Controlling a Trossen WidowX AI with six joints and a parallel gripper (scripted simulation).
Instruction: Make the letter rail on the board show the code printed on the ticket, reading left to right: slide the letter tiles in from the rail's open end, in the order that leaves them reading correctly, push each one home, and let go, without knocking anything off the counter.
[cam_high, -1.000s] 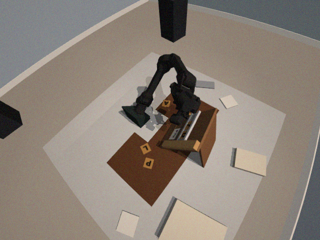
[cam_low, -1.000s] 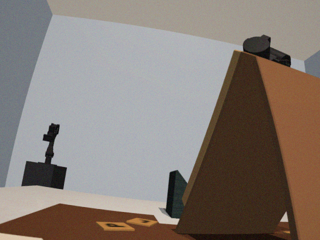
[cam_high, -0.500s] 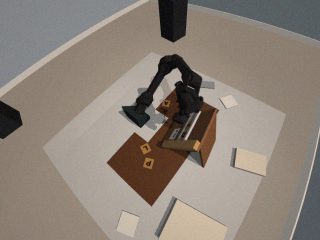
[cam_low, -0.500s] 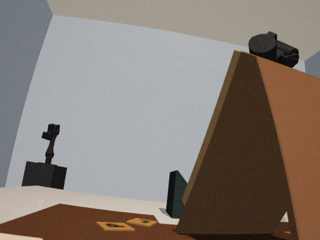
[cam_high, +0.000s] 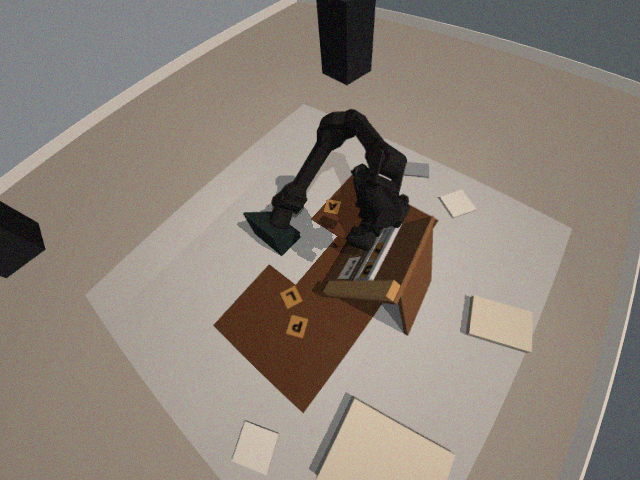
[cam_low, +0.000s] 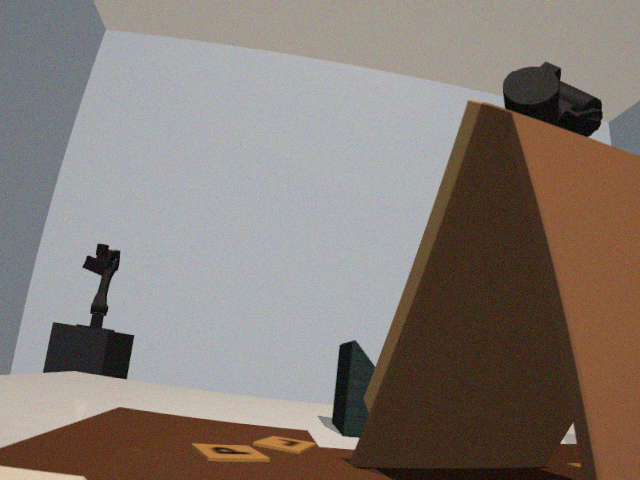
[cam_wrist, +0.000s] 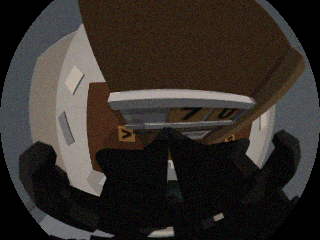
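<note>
The letter tile is 30 mm to the right of my gripper tip, 30 mm ahead of it and 20 mm below it. Also, from my gripper tip: white ticket (110 mm below, 90 mm to the right, 20 mm behind); brown mat (190 mm below, 120 mm to the right, 110 mm behind); grey slab (430 mm to the left, 190 mm below, 170 mm behind).
</note>
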